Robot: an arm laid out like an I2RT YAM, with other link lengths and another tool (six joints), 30 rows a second.
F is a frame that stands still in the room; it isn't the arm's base.
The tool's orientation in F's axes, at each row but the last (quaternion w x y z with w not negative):
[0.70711, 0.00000, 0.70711, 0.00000]
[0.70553, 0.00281, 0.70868, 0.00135]
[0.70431, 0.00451, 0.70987, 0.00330]
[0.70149, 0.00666, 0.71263, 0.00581]
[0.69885, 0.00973, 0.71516, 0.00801]
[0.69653, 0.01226, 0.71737, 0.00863]
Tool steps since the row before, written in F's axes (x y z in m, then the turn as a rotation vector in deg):
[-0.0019, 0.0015, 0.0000, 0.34, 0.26, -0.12]
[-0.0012, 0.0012, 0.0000, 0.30, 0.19, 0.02]
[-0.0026, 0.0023, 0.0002, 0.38, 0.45, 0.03]
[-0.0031, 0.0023, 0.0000, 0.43, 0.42, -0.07]
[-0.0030, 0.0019, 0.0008, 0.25, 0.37, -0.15]
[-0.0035, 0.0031, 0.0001, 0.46, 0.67, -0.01]
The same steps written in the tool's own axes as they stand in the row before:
[0.0000, 0.0015, -0.0019, 0.12, 0.26, 0.34]
[0.0000, 0.0012, -0.0012, -0.02, 0.19, 0.30]
[-0.0002, 0.0023, -0.0026, -0.03, 0.45, 0.38]
[0.0001, 0.0023, -0.0031, 0.07, 0.42, 0.43]
[-0.0007, 0.0019, -0.0030, 0.15, 0.37, 0.25]
[0.0001, 0.0031, -0.0035, 0.02, 0.67, 0.46]

